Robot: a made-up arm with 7 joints.
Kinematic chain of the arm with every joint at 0, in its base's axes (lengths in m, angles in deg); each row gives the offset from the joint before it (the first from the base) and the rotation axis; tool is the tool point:
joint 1: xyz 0 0 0.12 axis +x
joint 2: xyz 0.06 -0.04 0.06 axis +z
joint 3: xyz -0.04 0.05 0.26 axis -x
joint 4: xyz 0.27 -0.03 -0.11 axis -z
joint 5: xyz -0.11 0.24 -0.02 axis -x
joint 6: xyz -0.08 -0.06 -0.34 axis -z
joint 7: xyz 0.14 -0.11 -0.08 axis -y
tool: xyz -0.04 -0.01 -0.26
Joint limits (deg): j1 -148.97..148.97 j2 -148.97..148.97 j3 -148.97..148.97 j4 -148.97..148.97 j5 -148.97..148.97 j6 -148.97..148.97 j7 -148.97..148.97
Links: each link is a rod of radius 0.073 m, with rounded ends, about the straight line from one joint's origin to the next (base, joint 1, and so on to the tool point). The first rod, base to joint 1, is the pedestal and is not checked.
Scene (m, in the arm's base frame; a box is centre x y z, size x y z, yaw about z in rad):
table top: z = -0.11
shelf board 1: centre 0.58 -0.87 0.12 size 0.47 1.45 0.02 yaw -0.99
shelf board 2: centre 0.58 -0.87 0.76 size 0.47 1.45 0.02 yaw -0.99
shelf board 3: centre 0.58 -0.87 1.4 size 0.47 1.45 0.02 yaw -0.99
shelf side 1: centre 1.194 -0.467 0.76 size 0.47 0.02 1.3 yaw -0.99
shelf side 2: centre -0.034 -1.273 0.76 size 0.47 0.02 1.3 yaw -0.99
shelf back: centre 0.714 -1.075 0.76 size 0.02 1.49 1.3 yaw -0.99
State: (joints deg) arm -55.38 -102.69 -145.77 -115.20 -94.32 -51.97 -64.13
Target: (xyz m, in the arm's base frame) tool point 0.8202 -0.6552 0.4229
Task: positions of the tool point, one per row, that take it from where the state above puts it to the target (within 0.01 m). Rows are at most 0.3 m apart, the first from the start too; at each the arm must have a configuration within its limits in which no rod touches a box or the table.
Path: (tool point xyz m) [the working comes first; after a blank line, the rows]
Joints at the target: 5.61 -126.58 -148.97 -148.97 -70.91 -28.05 -41.62
Straight joint move there: clear.

1: 0.8473 0.2355 0.3019
2: 0.8950 0.0543 0.4344
3: 0.9067 -0.1716 0.5064
4: 0.8814 -0.4178 0.5036
5: 0.8202 -0.6552 0.4229

